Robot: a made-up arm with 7 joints.
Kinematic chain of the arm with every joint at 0, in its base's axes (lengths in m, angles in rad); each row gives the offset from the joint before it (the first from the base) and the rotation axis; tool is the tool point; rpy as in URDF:
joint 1: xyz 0 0 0.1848 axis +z
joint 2: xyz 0 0 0 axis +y
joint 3: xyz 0 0 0.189 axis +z
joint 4: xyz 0.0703 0 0 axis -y
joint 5: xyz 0.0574 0 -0.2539 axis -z
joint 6: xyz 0 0 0 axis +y
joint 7: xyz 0.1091 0 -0.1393 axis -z
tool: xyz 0 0 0 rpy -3.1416 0 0
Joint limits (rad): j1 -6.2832..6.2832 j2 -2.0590..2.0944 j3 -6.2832..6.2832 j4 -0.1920..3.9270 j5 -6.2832..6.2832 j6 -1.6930..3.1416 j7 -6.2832..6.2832
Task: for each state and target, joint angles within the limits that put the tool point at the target. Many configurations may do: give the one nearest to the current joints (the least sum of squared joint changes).
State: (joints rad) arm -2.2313 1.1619 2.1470 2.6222 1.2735 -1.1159 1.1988
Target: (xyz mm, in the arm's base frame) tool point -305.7 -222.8 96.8
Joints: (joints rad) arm -2.5937 1.4429 1.9940 3.0107 1.1428 -1.4693 1.1988
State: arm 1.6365 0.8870 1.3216 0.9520 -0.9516 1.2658 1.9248
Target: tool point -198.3 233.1 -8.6
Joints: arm 1.3229 0.6058 1.0943 0.8885 -0.9567 1.5614 1.9248
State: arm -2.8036 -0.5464 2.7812 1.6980 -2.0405 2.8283 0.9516
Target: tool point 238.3 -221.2 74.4
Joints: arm -3.1975 -1.1390 2.9049 1.1654 -1.6060 2.7527 0.9516
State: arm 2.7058 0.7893 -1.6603 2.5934 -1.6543 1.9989 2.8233
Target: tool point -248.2 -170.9 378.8
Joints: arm 3.1368 1.1359 -2.0039 3.5103 -2.1176 2.6661 2.8233
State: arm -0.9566 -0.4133 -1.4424 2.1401 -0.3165 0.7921 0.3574
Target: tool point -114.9 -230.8 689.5
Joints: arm -0.8203 -0.6260 -0.5536 2.0780 -0.1241 1.2117 0.3574
